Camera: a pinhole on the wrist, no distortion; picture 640 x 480 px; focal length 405.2 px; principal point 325.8 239.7 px. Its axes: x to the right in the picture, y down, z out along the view. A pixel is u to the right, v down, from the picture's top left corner.
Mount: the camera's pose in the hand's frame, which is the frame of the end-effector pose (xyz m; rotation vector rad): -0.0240 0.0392 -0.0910 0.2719 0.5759 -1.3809
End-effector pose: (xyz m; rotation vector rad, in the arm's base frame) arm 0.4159 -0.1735 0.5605 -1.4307 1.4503 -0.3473
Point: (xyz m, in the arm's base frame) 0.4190 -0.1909 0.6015
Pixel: 449.5 225.1
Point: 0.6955 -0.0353 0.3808
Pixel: 105.4 216.3
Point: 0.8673 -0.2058 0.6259
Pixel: 395.8 237.8
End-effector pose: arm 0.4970 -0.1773 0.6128 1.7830 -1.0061 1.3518
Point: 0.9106 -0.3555 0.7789
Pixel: 380.6 359.4
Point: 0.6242 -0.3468 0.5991
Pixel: 198.9 243.3
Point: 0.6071 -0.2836 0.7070
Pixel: 273.2 405.4
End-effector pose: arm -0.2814 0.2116 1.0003 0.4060 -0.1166 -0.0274
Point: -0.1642 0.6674 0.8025
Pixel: behind the camera
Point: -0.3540 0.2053 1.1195
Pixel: 42.5 82.4
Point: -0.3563 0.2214 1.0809
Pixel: 32.6 36.3
